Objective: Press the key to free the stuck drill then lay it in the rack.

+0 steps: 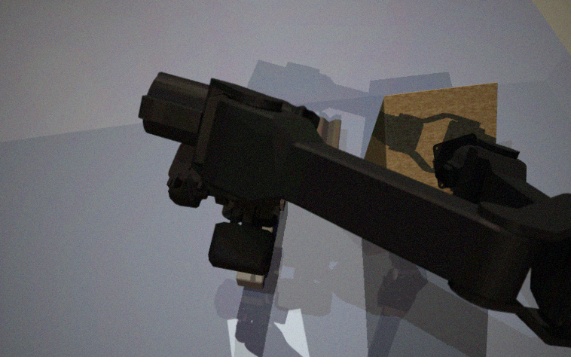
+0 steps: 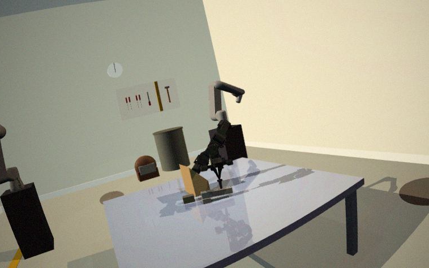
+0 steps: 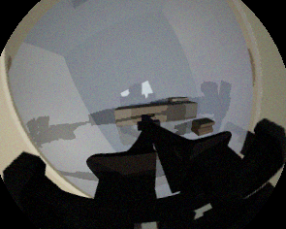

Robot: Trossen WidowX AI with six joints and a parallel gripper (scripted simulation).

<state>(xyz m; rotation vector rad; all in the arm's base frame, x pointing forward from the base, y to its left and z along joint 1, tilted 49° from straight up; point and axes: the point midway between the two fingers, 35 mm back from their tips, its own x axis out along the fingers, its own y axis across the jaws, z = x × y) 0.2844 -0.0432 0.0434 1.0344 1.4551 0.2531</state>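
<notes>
Right now the dark key is 30 mm below my gripper tip. From my gripper tip the other things lie so: rack (160 mm behind, 150 mm to the right, 100 mm below); then drill (30 mm behind, 50 mm to the right, 70 mm below).
</notes>
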